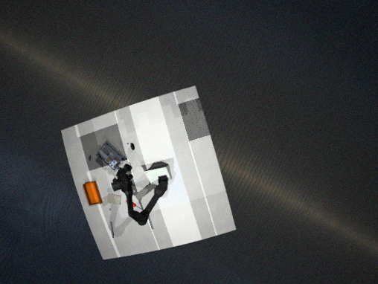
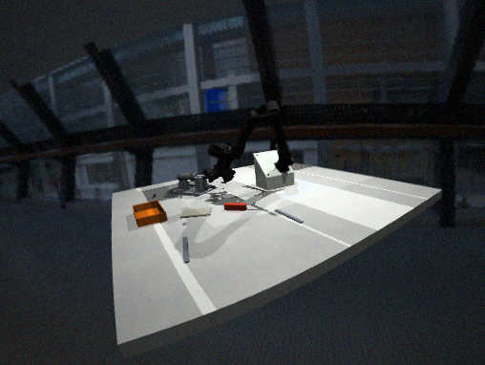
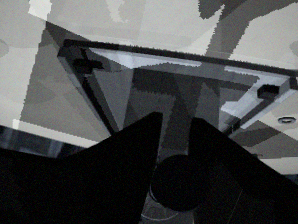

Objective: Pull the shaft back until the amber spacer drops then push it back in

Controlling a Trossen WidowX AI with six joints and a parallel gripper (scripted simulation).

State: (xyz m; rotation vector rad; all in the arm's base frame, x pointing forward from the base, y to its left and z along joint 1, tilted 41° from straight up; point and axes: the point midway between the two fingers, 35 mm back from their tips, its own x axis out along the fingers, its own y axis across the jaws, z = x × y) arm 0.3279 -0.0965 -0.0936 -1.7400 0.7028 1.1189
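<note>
My gripper tip is 50 mm to the left of the thin shaft, 40 mm short of it and 30 mm below it. Also, from my gripper tip: cream card 260 mm to the left, 160 mm ahead, 50 mm below; dark object 140 mm to the right, 140 mm behind, 30 mm below; spacer 90 mm to the right, 60 mm ahead, 20 mm above.
</note>
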